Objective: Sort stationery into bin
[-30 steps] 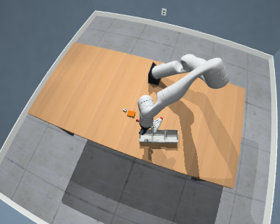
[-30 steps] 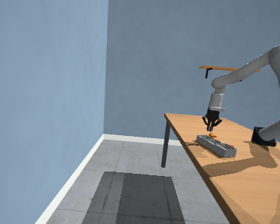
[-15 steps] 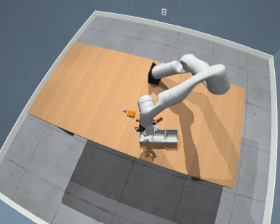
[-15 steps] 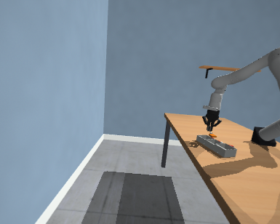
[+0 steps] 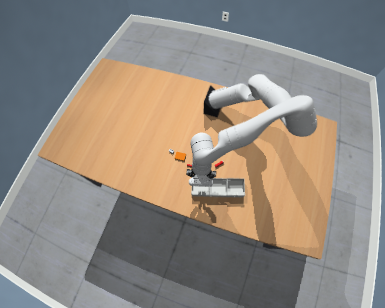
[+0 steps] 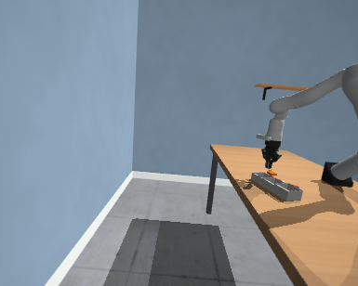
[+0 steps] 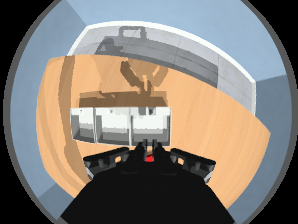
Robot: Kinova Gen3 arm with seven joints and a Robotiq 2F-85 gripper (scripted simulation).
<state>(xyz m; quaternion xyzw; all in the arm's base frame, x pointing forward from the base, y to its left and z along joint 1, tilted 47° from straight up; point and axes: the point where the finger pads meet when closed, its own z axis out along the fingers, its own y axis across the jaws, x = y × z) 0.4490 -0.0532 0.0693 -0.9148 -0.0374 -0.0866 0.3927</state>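
Right now my hand is 10 mm short of the grey bin row, 90 mm to the right of it and 70 mm above it. The rest, counted from my hand: small pale piece: 140 mm behind, 190 mm to the right, 90 mm below; orange block: 120 mm behind, 130 mm to the right, 90 mm below; red-and-white item: 80 mm behind, 10 mm to the left, 90 mm below.
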